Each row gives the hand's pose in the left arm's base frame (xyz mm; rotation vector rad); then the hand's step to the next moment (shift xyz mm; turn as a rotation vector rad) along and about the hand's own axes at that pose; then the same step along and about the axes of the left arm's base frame.
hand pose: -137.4 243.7 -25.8 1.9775 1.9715 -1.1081
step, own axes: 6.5 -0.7 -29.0 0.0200 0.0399 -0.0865
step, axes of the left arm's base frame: 9.9 21.9 17.4 0.0678 0.0603 0.0352
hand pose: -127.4 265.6 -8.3 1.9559 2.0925 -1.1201
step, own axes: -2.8 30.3 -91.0 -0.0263 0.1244 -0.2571
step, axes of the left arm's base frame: 65.5 44.3 54.4 0.2229 0.1069 0.1454
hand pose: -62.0 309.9 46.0 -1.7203 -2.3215 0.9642
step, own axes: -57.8 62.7 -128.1 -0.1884 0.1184 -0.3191
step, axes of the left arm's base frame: 127.7 13.6 84.8 0.3028 -0.0117 0.2440
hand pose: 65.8 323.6 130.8 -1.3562 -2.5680 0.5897
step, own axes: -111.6 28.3 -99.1 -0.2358 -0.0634 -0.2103
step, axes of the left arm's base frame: 117.9 -51.6 80.8 0.1567 -0.1710 0.2237
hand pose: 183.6 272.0 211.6 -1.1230 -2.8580 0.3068
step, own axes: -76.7 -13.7 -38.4 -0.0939 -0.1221 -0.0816
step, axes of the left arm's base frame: 51.9 -55.6 42.0 -0.0026 -0.1378 0.1068
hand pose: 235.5 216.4 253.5 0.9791 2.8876 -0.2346
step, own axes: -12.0 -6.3 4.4 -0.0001 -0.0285 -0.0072
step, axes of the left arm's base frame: 5.8 -12.9 -2.1 -0.0175 -0.0212 0.0105
